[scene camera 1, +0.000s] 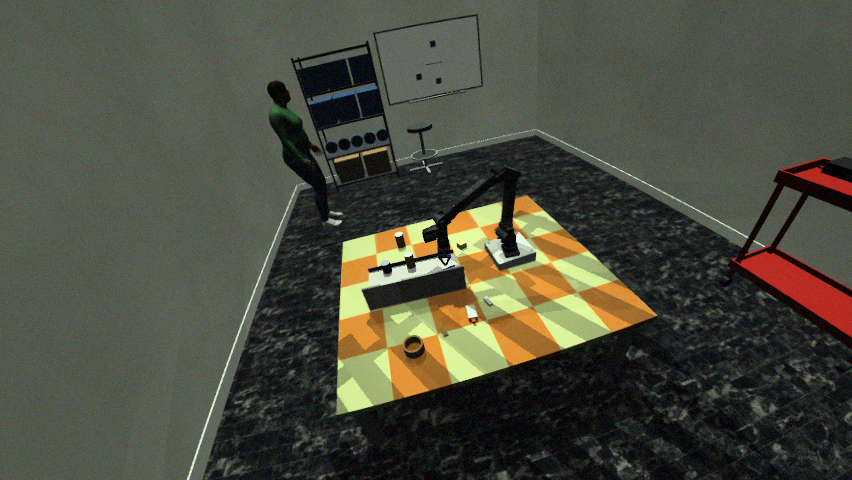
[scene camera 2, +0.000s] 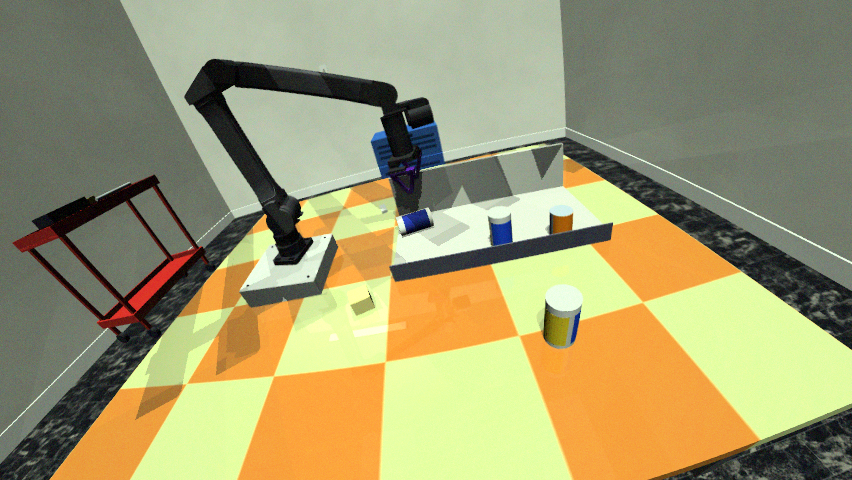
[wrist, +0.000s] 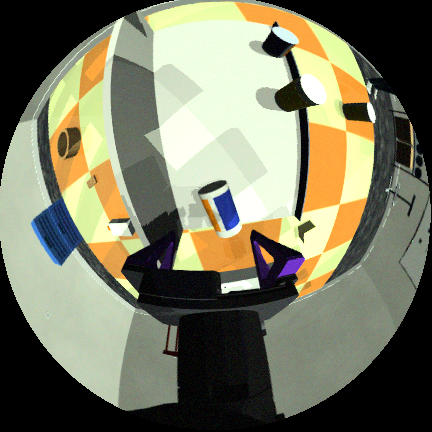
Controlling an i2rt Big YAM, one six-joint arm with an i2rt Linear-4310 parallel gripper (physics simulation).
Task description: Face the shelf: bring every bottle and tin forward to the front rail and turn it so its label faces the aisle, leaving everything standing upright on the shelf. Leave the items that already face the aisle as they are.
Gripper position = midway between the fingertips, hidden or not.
Observation:
My gripper (scene camera 2: 413, 186) is open and holds nothing. I also see a dark front rail (scene camera 2: 585, 236) and a grey back wall (scene camera 2: 524, 171).
My gripper is seen too in the wrist view (wrist: 212, 234). The dark front rail also shows in the wrist view (wrist: 302, 112). The grey back wall also shows in scene camera 1 (scene camera 1: 452, 279) and in the wrist view (wrist: 130, 119).

